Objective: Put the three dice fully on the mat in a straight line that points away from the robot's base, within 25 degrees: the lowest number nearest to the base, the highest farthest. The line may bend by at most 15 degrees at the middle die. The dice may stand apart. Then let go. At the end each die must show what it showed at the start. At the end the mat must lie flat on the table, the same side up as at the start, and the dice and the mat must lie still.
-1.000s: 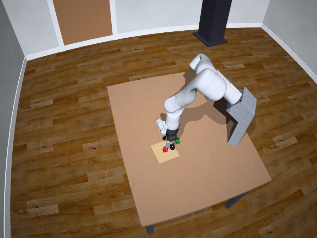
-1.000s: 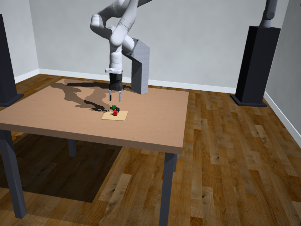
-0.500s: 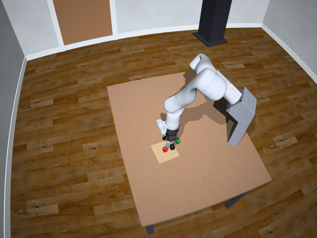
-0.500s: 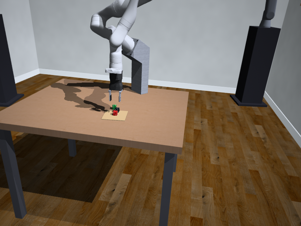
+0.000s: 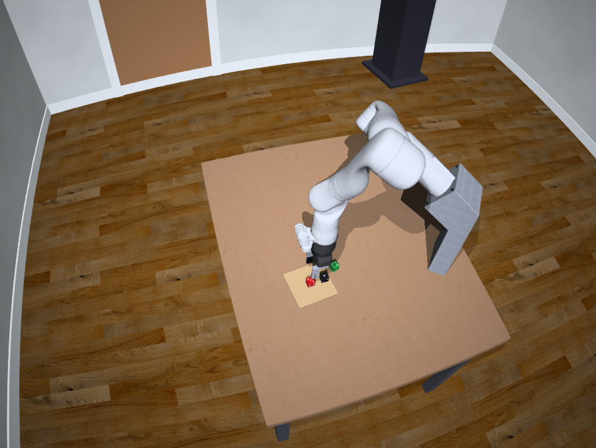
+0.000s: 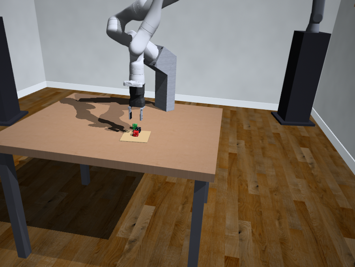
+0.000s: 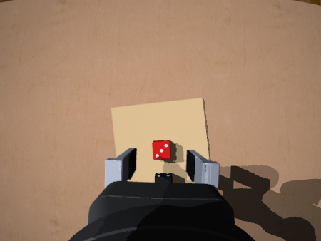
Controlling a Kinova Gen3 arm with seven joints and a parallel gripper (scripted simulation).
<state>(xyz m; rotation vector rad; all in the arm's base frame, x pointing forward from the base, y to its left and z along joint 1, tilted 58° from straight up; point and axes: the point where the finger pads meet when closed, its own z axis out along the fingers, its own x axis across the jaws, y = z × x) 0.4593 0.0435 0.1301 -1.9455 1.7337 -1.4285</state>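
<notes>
The green die lies 100 mm below my hand, 100 mm behind it and 20 mm to the right of it. Round my hand: tan mat 110 mm below; then red die 100 mm below; then black die 100 mm below, 50 mm behind, 10 mm to the left.
</notes>
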